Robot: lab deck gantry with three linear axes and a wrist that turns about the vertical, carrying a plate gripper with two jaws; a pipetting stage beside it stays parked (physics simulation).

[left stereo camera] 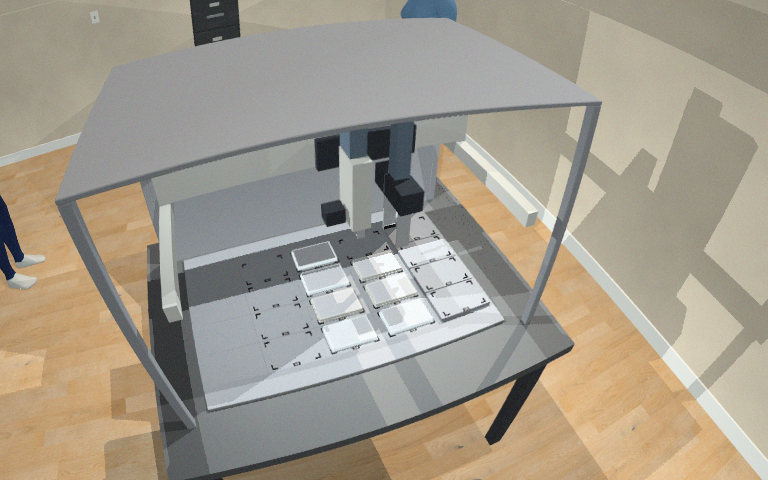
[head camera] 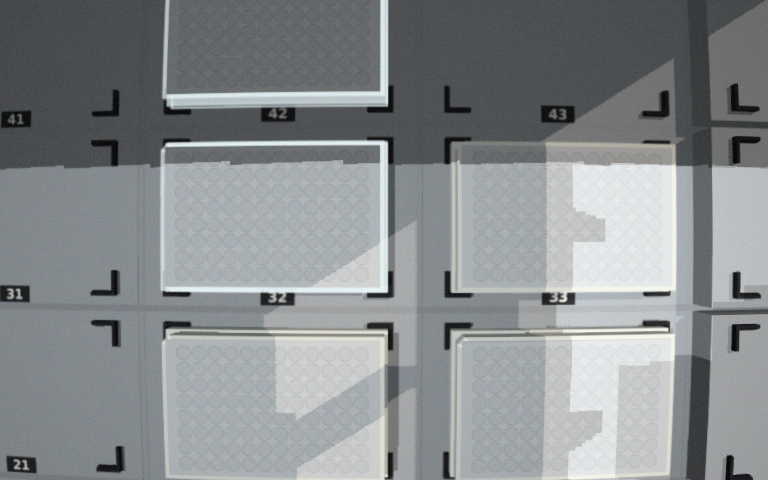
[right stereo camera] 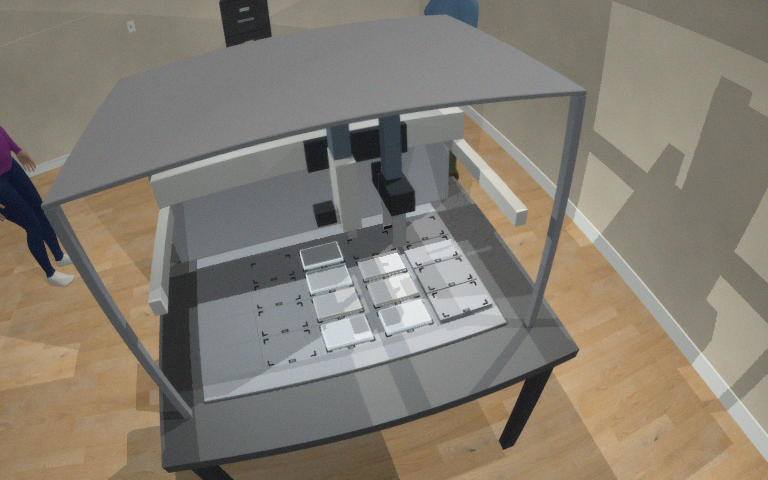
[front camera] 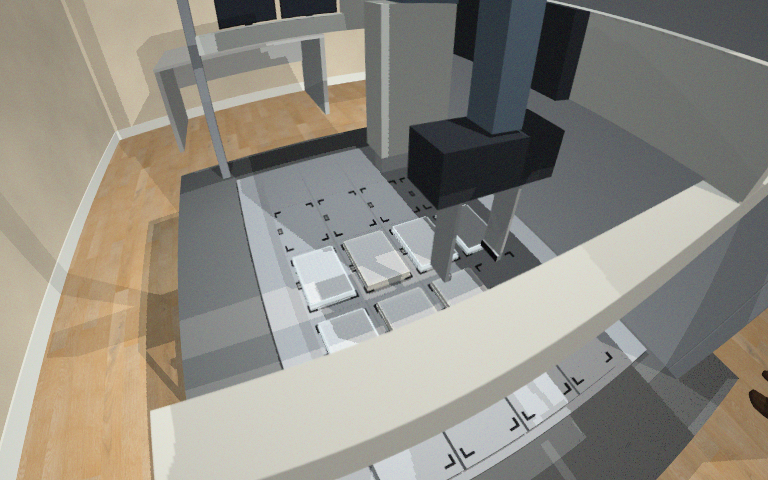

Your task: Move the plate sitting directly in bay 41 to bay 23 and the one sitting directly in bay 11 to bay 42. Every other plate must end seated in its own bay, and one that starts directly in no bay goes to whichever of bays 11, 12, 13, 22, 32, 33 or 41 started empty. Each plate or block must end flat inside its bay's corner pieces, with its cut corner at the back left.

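My gripper is open and empty, raised over the back right of the deck; its jaws do not show in the head view. A pale plate lies in bay 42. Another pale plate lies in bay 32. Cream-edged plates lie in bay 33, bay 22 and bay 23. A pale plate lies in bay 12 and another pale plate in bay 13. Cut corners are hard to make out.
Bays 41, 31, 21 and 43 show bare corner pieces in the head view; bay 11 shows bare in the left stereo view. The pale pipetting stage hangs beside the gripper. A raised strip of bays runs along the deck's right side.
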